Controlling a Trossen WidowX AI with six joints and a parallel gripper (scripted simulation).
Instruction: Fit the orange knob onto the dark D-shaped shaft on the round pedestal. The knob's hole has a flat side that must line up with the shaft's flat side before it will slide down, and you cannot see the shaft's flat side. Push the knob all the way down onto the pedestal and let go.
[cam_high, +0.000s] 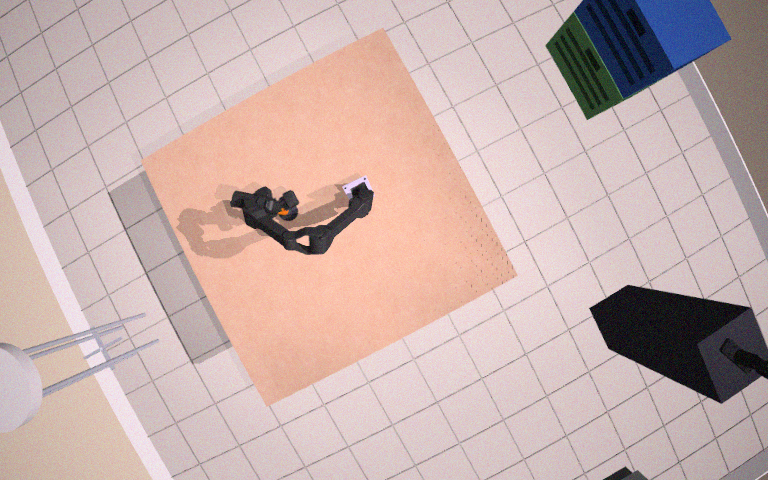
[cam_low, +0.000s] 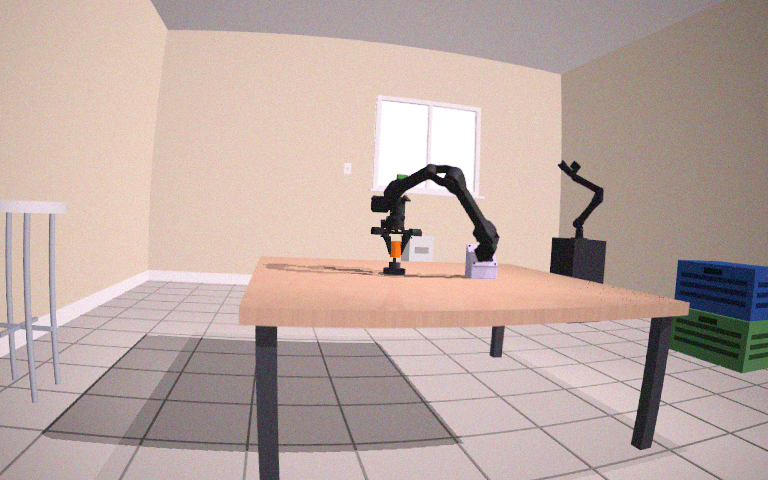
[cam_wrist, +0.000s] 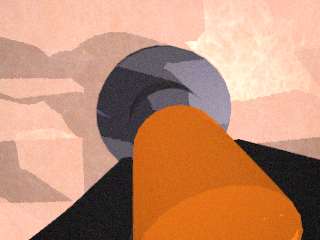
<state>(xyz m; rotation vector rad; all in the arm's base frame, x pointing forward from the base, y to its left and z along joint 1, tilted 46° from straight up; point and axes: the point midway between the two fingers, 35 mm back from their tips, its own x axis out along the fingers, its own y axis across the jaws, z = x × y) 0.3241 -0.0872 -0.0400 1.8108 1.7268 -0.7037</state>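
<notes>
My gripper tip is now 20 mm below the orange knob. The rest, counted from my gripper tip: round pedestal (40 mm below).
</notes>
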